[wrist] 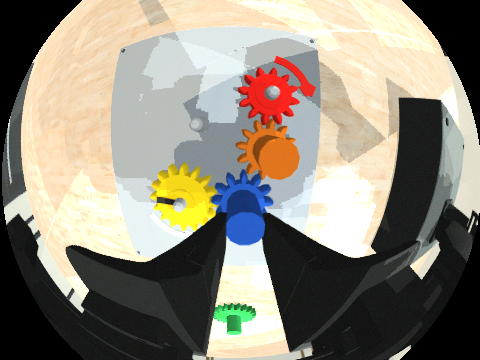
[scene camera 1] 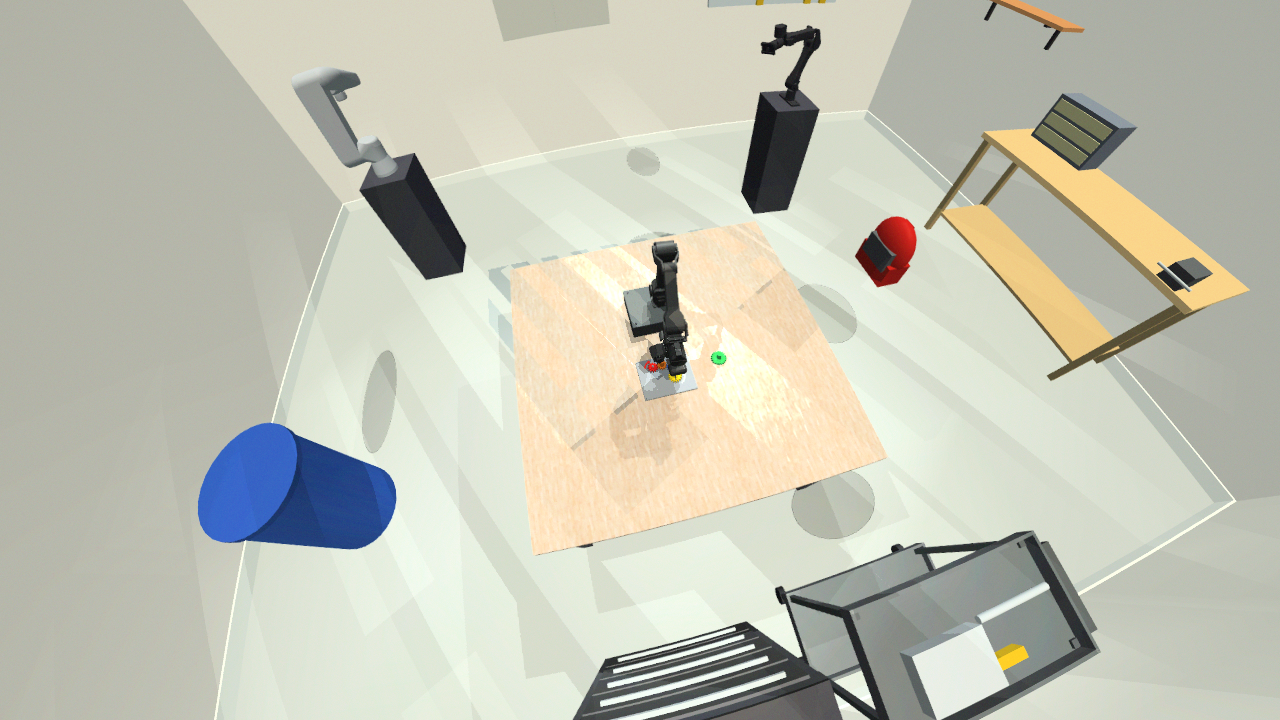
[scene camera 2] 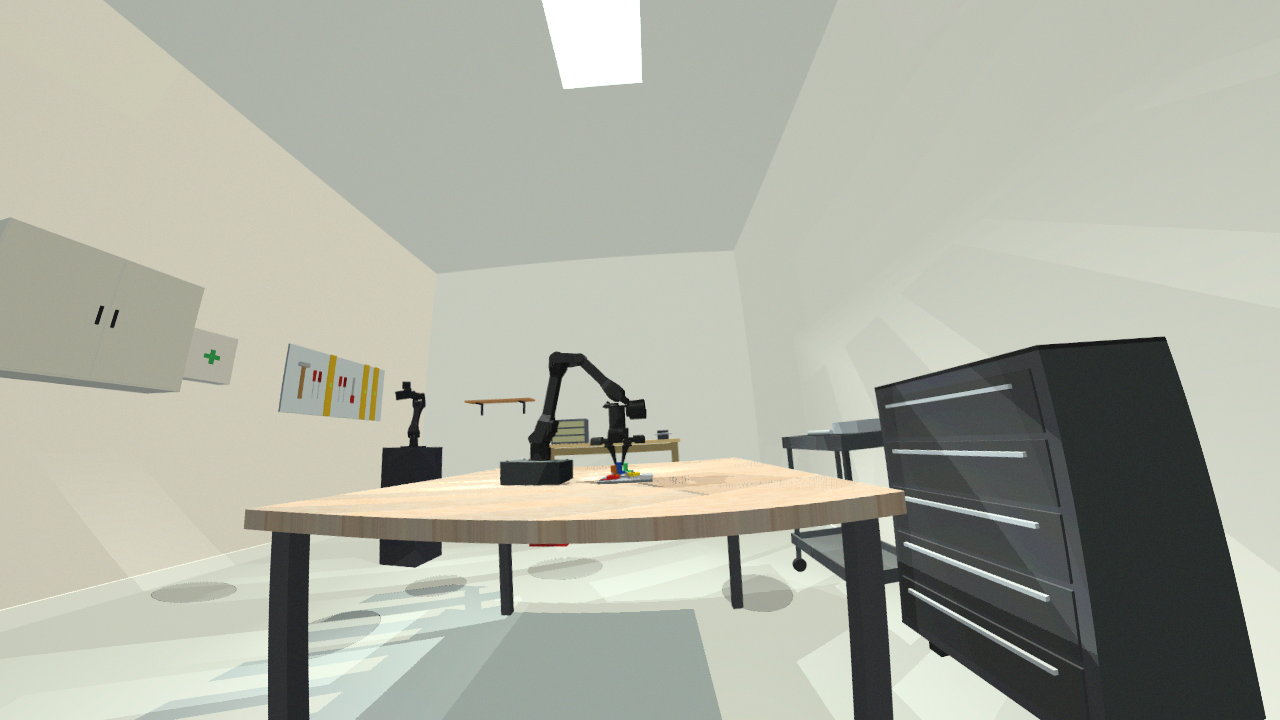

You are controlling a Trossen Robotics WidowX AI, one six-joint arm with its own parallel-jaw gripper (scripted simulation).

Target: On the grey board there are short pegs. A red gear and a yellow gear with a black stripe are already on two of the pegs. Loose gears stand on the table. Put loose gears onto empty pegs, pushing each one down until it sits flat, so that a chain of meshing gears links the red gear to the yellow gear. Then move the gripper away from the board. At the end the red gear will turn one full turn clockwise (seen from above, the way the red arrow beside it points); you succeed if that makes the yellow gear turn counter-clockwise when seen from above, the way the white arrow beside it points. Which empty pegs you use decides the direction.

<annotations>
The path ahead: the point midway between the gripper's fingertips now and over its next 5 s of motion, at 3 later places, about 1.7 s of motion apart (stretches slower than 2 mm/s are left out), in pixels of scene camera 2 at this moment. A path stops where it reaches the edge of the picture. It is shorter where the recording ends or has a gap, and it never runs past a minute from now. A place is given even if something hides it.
My gripper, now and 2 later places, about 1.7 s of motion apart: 619, 465; 615, 449; 602, 432
</annotations>
